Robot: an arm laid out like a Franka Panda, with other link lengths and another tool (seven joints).
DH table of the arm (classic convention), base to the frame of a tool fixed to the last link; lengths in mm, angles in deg. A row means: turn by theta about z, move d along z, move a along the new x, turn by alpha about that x. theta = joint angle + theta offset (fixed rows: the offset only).
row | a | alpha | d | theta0
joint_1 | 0 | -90 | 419.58 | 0
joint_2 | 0 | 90 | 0 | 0
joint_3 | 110.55 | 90 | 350.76 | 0
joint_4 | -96.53 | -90 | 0 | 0
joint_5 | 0 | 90 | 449.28 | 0
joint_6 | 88.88 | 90 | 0 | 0
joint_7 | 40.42 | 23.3 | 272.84 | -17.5
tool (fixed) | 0 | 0 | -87.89 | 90
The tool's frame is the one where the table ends.
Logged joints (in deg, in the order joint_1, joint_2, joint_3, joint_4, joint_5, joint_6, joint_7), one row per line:
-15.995, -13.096, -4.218, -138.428, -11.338, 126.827, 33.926
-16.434, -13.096, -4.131, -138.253, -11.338, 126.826, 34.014
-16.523, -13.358, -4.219, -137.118, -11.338, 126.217, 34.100
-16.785, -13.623, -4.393, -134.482, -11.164, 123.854, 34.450
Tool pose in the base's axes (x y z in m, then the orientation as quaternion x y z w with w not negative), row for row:
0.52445, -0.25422, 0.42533, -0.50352, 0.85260, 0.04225, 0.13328
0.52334, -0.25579, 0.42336, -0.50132, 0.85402, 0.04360, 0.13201
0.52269, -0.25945, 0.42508, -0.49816, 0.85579, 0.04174, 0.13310
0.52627, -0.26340, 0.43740, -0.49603, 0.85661, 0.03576, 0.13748
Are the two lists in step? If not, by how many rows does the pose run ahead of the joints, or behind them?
The pose runs 1 row behind the joints: the pose in row i belongs to the joints in row i - 1.
